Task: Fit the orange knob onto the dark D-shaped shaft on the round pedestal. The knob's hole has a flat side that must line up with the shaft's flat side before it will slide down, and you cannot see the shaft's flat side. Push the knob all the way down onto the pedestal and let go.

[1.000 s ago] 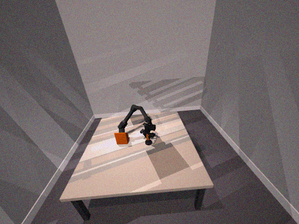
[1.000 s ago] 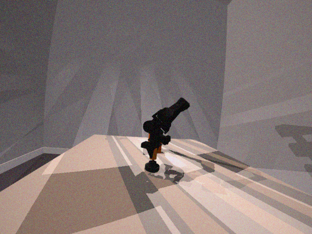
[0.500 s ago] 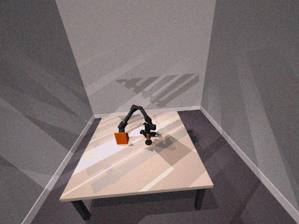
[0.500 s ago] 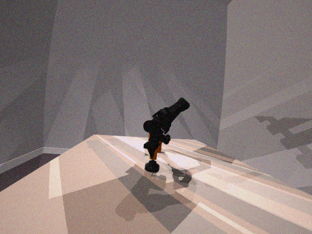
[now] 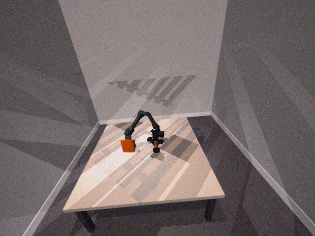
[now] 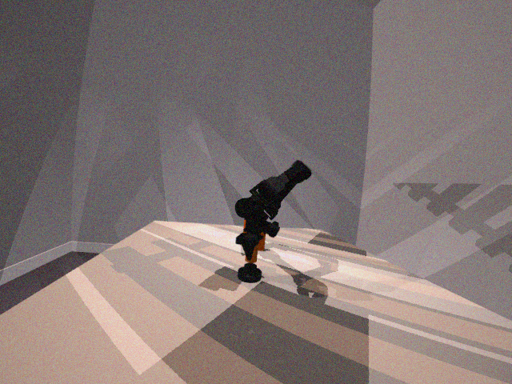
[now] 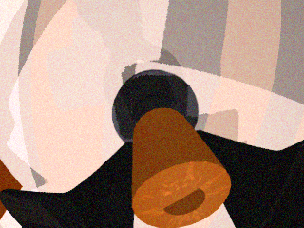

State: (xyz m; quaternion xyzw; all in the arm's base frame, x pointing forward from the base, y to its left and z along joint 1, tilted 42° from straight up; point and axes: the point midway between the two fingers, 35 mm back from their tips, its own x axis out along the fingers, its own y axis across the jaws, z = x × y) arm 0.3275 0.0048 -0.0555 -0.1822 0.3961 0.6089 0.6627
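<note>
The orange knob is 20 mm above my gripper tip. Also, from my gripper tip: pedestal 40 mm below.
</note>
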